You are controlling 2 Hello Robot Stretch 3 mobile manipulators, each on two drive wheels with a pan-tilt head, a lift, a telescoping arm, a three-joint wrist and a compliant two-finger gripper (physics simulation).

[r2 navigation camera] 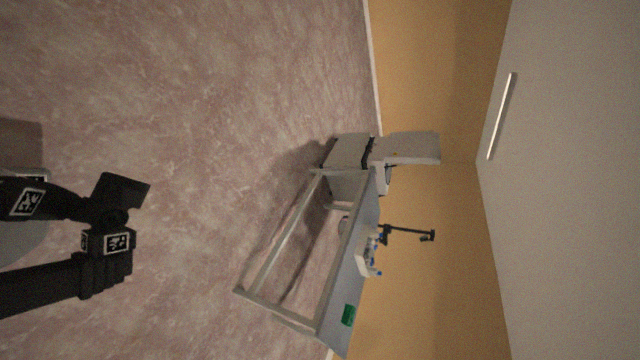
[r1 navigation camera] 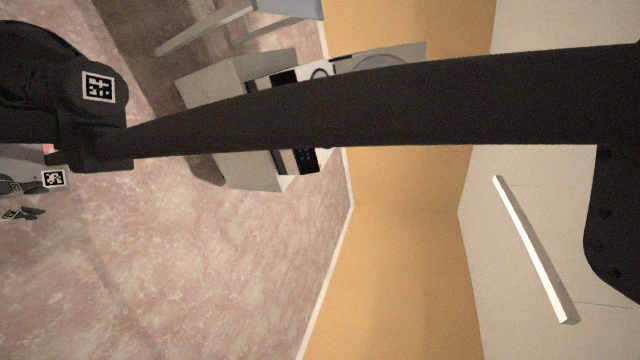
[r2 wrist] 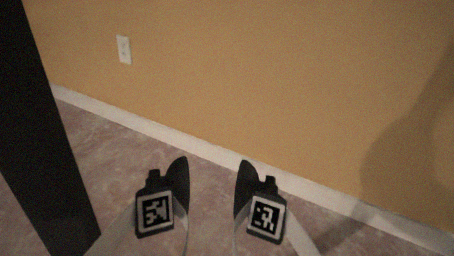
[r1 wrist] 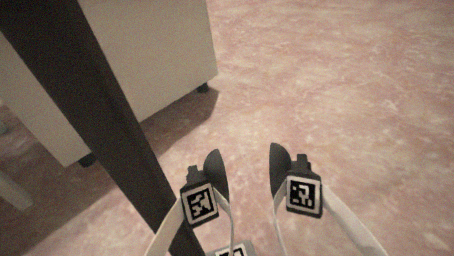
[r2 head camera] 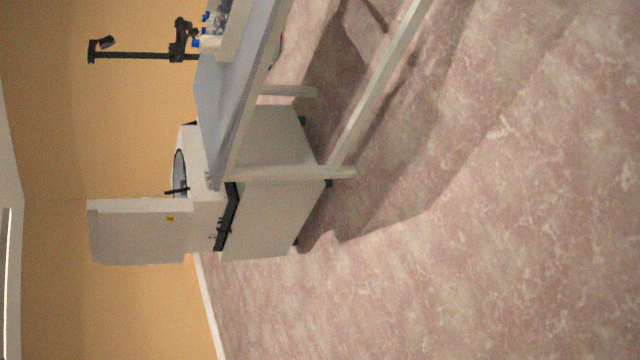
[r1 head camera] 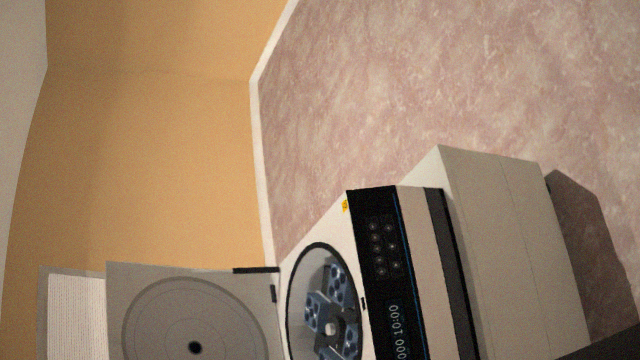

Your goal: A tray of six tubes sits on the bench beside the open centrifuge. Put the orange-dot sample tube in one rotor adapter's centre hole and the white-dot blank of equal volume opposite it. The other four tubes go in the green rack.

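The centrifuge point(r1 head camera: 425, 225) point(r1 navigation camera: 215, 87) point(r2 head camera: 195, 155) point(r2 navigation camera: 381, 177) stands at the bench's end with its lid point(r1 head camera: 150, 300) point(r2 head camera: 140, 232) open. Blue rotor adapters point(r1 head camera: 337, 285) show in its bowl. A white tray point(r2 head camera: 236, 37) point(r2 navigation camera: 361, 261) with blue-capped items is on the bench point(r2 head camera: 215, 110) point(r2 navigation camera: 367, 210); its contents are too small to tell apart, and no orange or white dot can be made out. The green rack point(r2 navigation camera: 348, 315) is near the bench's other end. The r1 gripper point(r1 wrist: 248, 170) is open over the floor. The r2 gripper point(r2 wrist: 212, 182) is open over the floor near a wall.
The r1 mast and head point(r2 head camera: 135, 54) point(r2 navigation camera: 407, 230) show beyond the bench. The r1 arm point(r1 navigation camera: 350, 110) crosses its navigation view. A cabinet side point(r1 wrist: 150, 50) stands left of the r1 gripper. A skirting board point(r2 wrist: 200, 147) and a wall socket point(r2 wrist: 124, 49) are ahead of the r2 gripper.
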